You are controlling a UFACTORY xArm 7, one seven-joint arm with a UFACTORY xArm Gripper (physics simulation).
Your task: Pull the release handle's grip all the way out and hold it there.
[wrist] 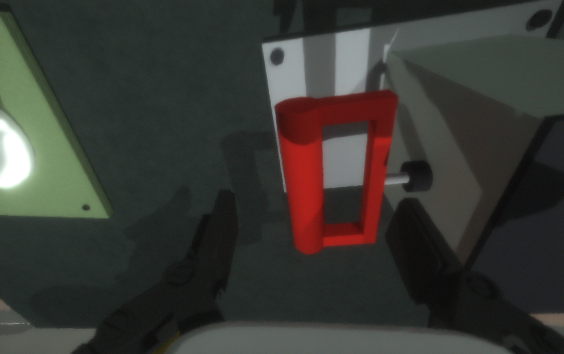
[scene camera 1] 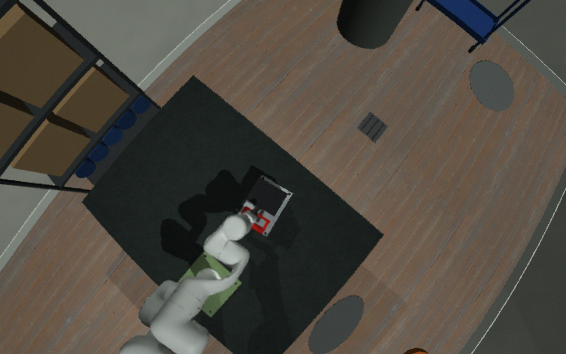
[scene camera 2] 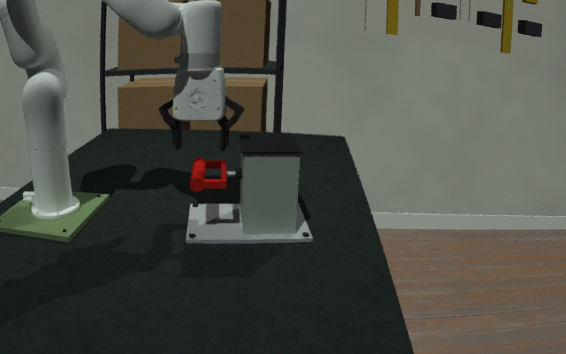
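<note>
The release handle's red grip [scene camera 1: 262, 228] [scene camera 2: 198, 175] [wrist: 302, 175] is a rectangular loop with a thick round bar on the side nearer the robot's base. A short metal shaft [scene camera 2: 231, 173] [wrist: 396, 178] joins its other side to a black collar [wrist: 417, 176] on the grey-green housing [scene camera 2: 270, 195]. The housing stands on a pale base plate [scene camera 2: 215, 237] [wrist: 350, 55]. My gripper [scene camera 1: 256, 208] [scene camera 2: 200, 148] [wrist: 314, 213] is open and empty, pointing down. Its fingertips are above the grip, apart from it, one towards the base side and one towards the housing side. The arm partly hides the grip in scene camera 1.
The housing's dark top [scene camera 1: 270, 195] [scene camera 2: 270, 143] is close beside the housing-side finger. The arm's green mounting plate [scene camera 1: 215, 300] [scene camera 2: 75, 225] [wrist: 50, 150] lies on the dark mat [scene camera 1: 165, 135] [scene camera 2: 300, 300]. A rack [scene camera 2: 281, 65] with cardboard boxes [scene camera 2: 245, 100] stands behind.
</note>
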